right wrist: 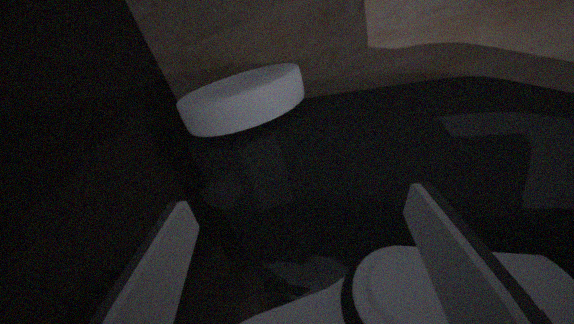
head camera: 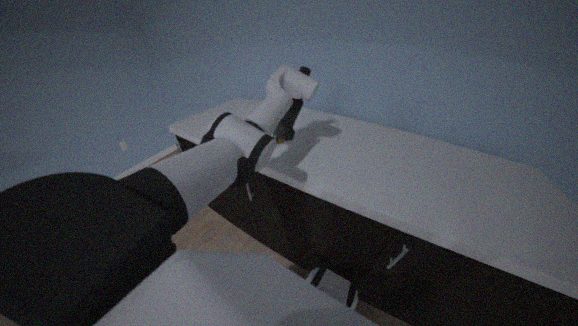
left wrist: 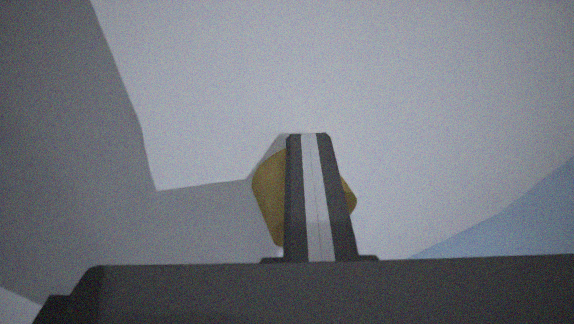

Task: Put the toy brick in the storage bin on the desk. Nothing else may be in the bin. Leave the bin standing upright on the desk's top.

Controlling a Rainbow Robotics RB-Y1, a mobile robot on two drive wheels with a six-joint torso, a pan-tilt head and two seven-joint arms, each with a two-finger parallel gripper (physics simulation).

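Frame: origin at the robot's base, x ahead, y left, z up, level; millimetres.
Seen in the pictures: left gripper, fingertip midpoint: (left wrist: 308, 149); right gripper, fingertip midpoint: (right wrist: 297, 207).
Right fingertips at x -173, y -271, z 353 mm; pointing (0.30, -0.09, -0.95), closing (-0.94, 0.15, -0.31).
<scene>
Offsets run from my right fingertips to a thing's middle. "pt": to the spot under its first point. Level surfaces: height alone.
A yellow cylindrical block {dx +473, dy +691, dz +574 mm} (head camera: 281, 141) (left wrist: 268, 195) lies on the white desk top {dz +558 mm} (head camera: 400, 165) (left wrist: 400, 100); I cannot tell for sure that it is the toy brick. My left gripper (left wrist: 308, 149) is shut, its two finger pads together with no gap. The fingers cover the middle of the block in the left wrist view, and parts of it show on both sides of them. In the head view the left gripper (head camera: 284, 137) is low over the desk near its front edge. My right gripper (right wrist: 297, 207) is open and empty. The storage bin does not show in these views.
The desk's dark front {pt dx +343, dy +400, dz +420 mm} (head camera: 325, 215) has a pale handle (head camera: 398, 256). A white rounded disc (right wrist: 245, 100) shows beside the wooden floor {dz -352 mm} (right wrist: 275, 30) in the right wrist view, with dark and white robot parts below it. A blue wall (head camera: 425, 60) rises behind the desk.
</scene>
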